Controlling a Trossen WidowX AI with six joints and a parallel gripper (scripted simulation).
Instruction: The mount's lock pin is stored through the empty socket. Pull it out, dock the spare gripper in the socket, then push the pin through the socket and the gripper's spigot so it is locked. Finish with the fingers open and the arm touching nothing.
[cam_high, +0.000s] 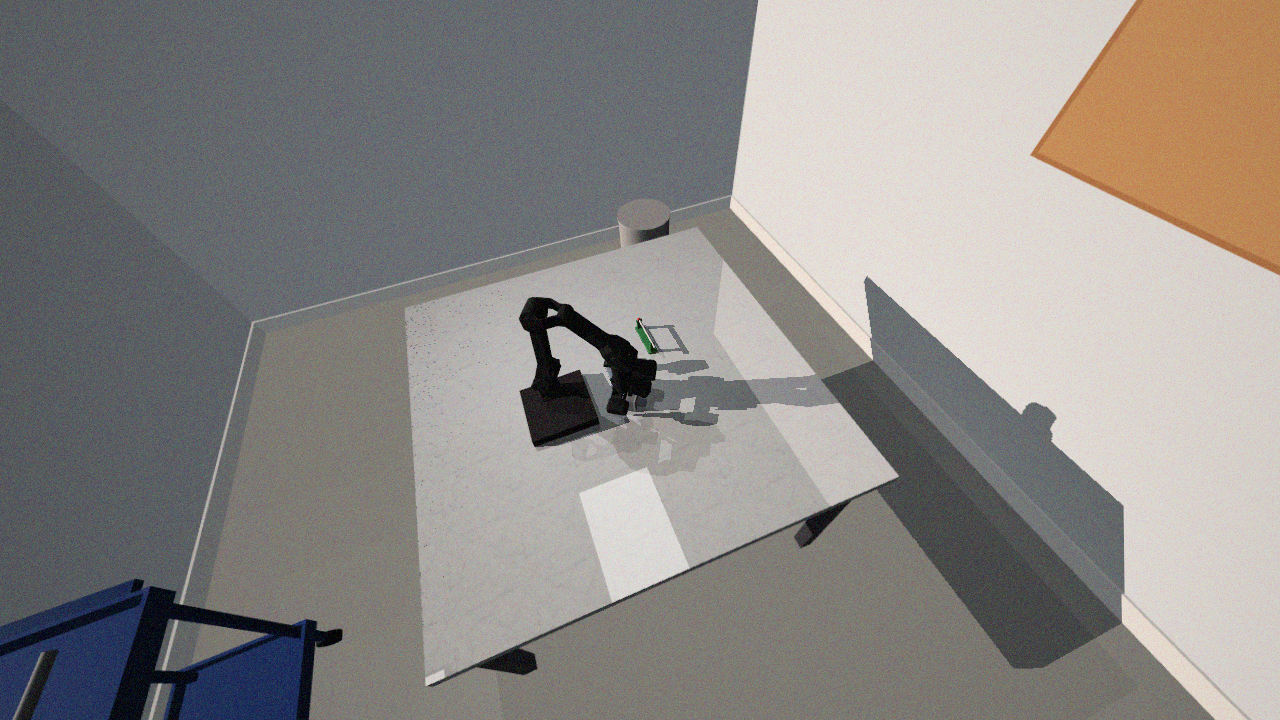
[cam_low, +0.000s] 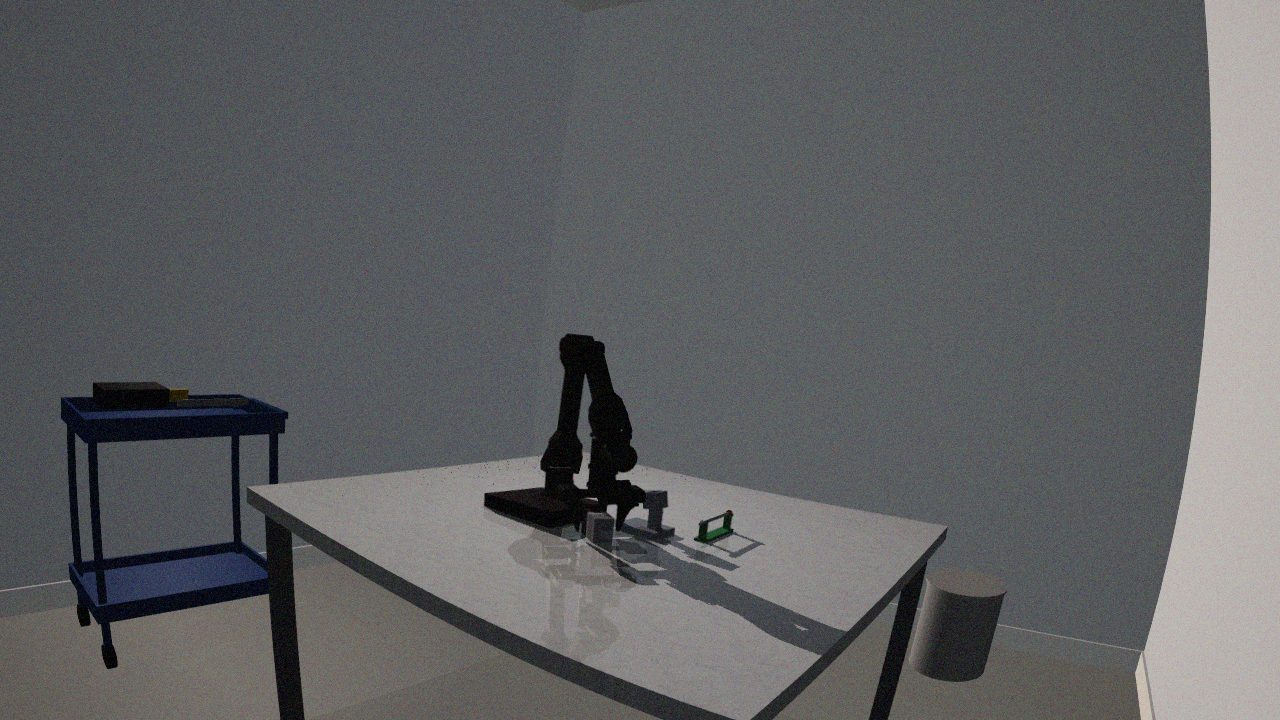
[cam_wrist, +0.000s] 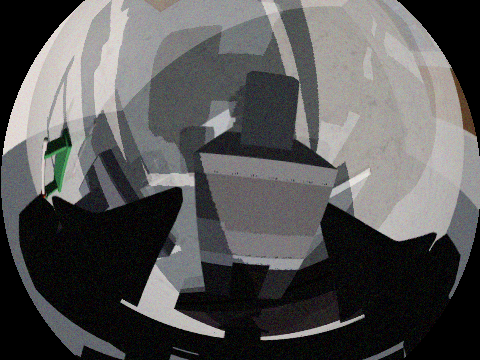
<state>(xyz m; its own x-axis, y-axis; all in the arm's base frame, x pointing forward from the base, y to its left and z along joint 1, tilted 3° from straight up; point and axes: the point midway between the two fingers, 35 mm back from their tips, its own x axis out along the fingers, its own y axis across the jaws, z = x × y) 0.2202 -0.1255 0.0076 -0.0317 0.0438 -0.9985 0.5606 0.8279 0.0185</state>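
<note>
Right now the mount is 13 cm to the left of my gripper tip, 4 cm ahead of it and 4 cm above it. Also, from my gripper tip: spare gripper: 1 cm to the right, 1 cm ahead, 1 cm above; then green rack: 23 cm to the left, 16 cm ahead, 1 cm above.
</note>
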